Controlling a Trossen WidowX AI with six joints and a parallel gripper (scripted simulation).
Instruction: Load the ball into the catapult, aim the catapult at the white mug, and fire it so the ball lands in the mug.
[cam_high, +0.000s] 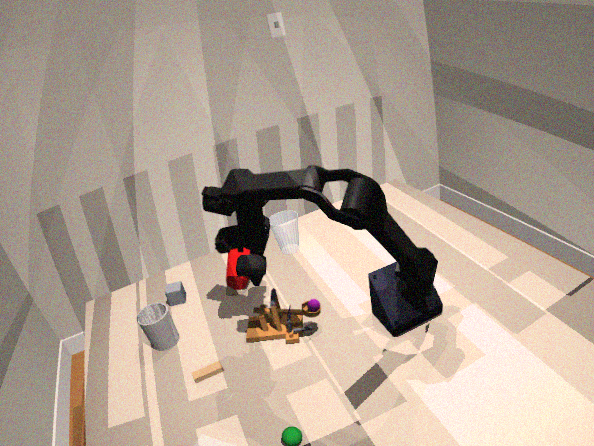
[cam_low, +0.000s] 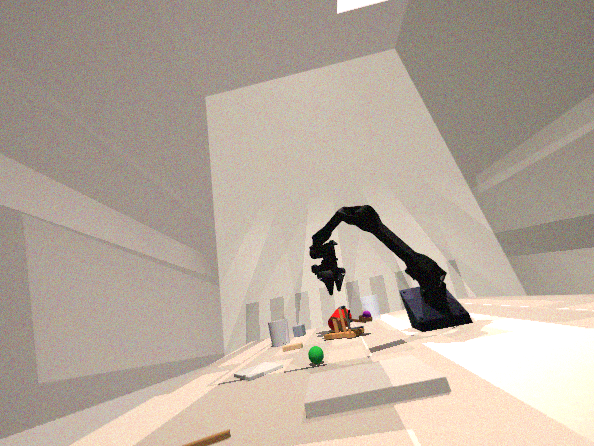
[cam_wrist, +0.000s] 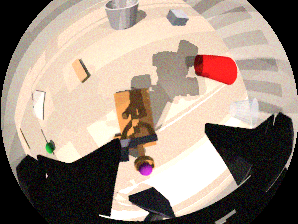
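The purple ball lies 10 cm below my gripper tip, 10 cm behind it and 6 cm to the left of it. From my gripper tip the other things lie so: wooden block 20 cm ahead, 16 cm below, 10 cm to the left; then wooden catapult 11 cm below, 6 cm to the left, 3 cm behind; then white mug 30 cm ahead, 13 cm below, 7 cm to the right.
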